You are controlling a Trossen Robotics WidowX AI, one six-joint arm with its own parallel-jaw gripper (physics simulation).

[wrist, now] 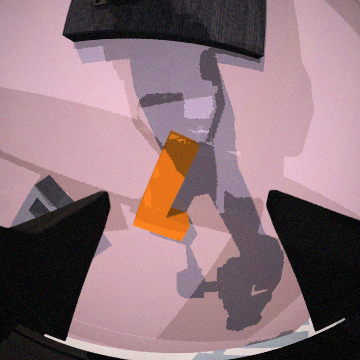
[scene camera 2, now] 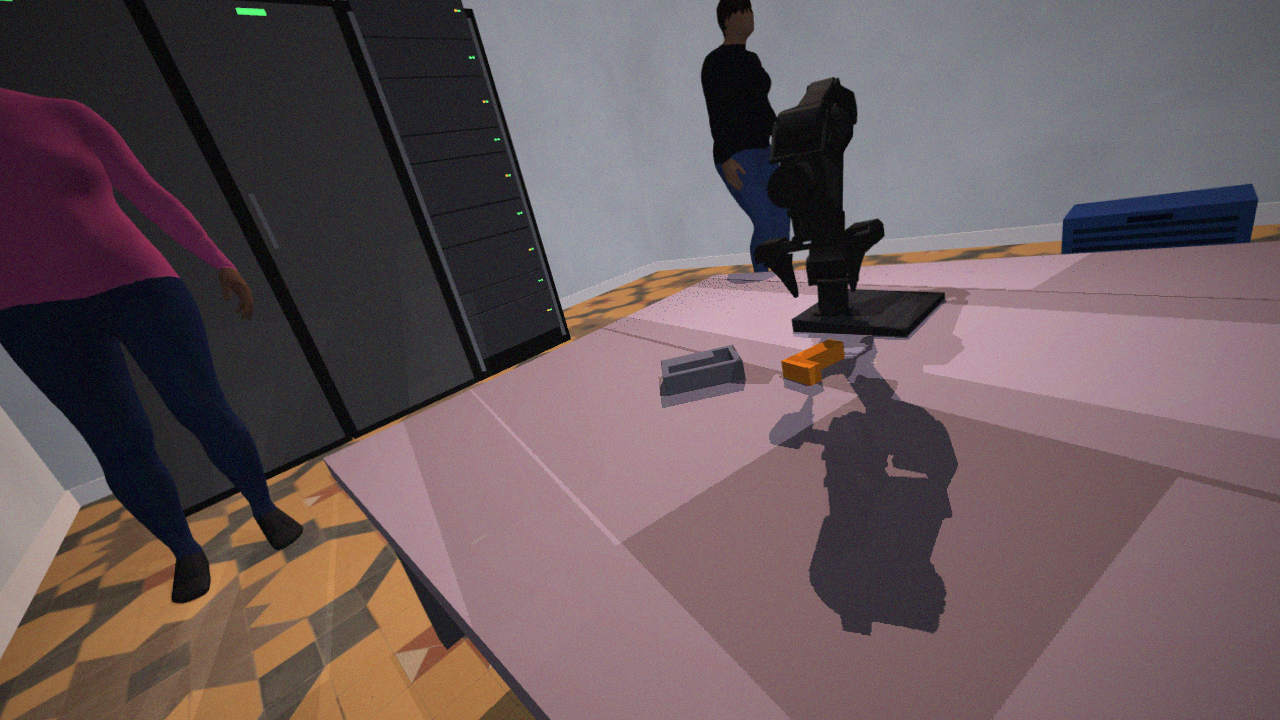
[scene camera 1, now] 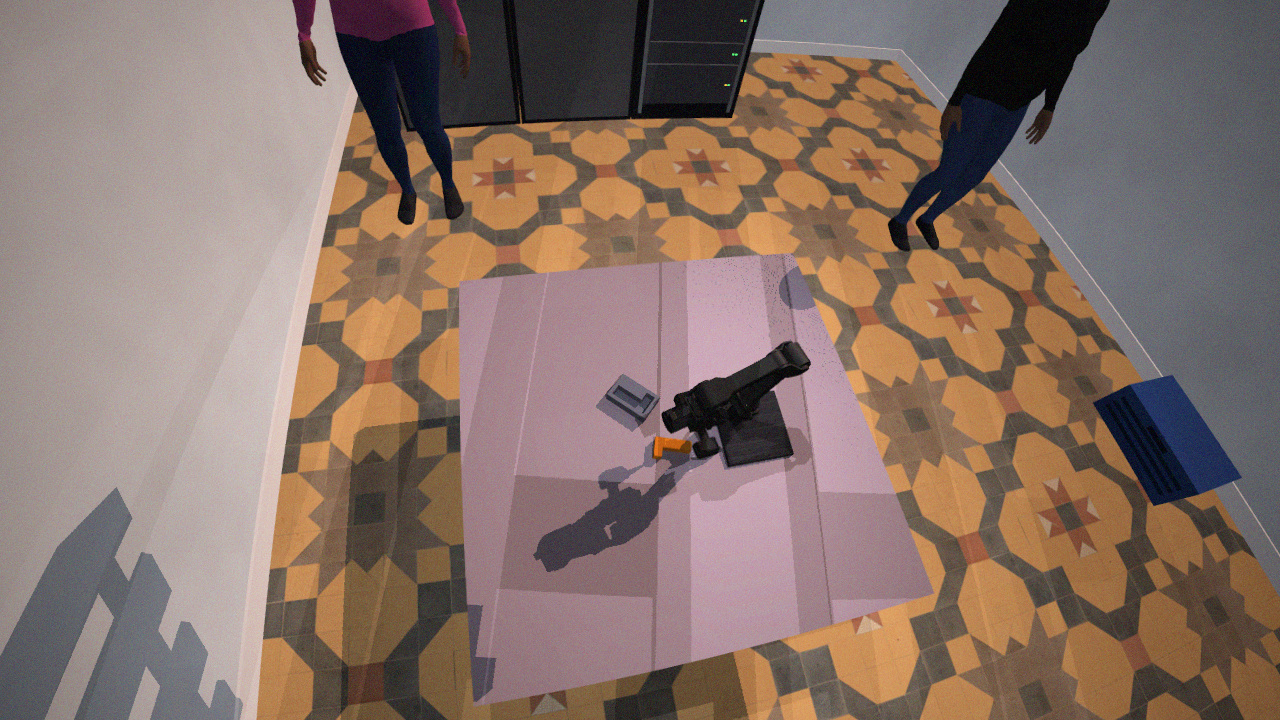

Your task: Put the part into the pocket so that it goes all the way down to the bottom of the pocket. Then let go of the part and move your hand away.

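Places are measured from the arm's base along level axes (x back, y right, z up), in millimetres.
Pixels of known places: gripper, fingertip midpoint: (wrist: 189, 198) (scene camera 2: 824, 294) (scene camera 1: 691, 435); arm's base, link origin: (scene camera 2: 833, 310) (scene camera 1: 737, 412).
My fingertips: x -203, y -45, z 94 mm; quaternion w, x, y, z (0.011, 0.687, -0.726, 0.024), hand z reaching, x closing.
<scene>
For each thing: its top centre in the pictures, then the offset to it from my fingertips. Level surfaces: height alone.
- orange L-shaped part, top centre: (wrist: 176, 194) (scene camera 2: 819, 352) (scene camera 1: 672, 448) dx -39, dy +6, dz -88 mm
- grey block, top centre: (wrist: 37, 236) (scene camera 2: 699, 360) (scene camera 1: 633, 395) dx -89, dy +204, dz -81 mm
- pink table, surface height: dz -117 mm
The orange L-shaped part (scene camera 1: 671, 445) (scene camera 2: 808, 365) (wrist: 161, 192) lies flat on the table, between the arm's base and the grey block. The grey block (scene camera 1: 626, 411) (scene camera 2: 703, 380) (wrist: 53, 192) with the pocket in its top stands apart from the part; in the wrist view the left finger partly hides it. The pocket opens upward and no part shows in it. My gripper (scene camera 1: 687, 433) (scene camera 2: 823, 291) (wrist: 189, 198) is wide open and empty, above the table. In the wrist view the part shows below the fingers, left of the midline, its long leg slanting up to the right.
The arm's black base plate (scene camera 1: 760, 438) (scene camera 2: 881, 315) (wrist: 165, 25) is close to the part. The pink table (scene camera 1: 572, 340) (scene camera 2: 537, 465) bears the arm's shadow. Two people, dark cabinets (scene camera 1: 577, 62) (scene camera 2: 295, 179) and a blue box (scene camera 1: 1168, 438) (scene camera 2: 1163, 214) are beyond the table.
</scene>
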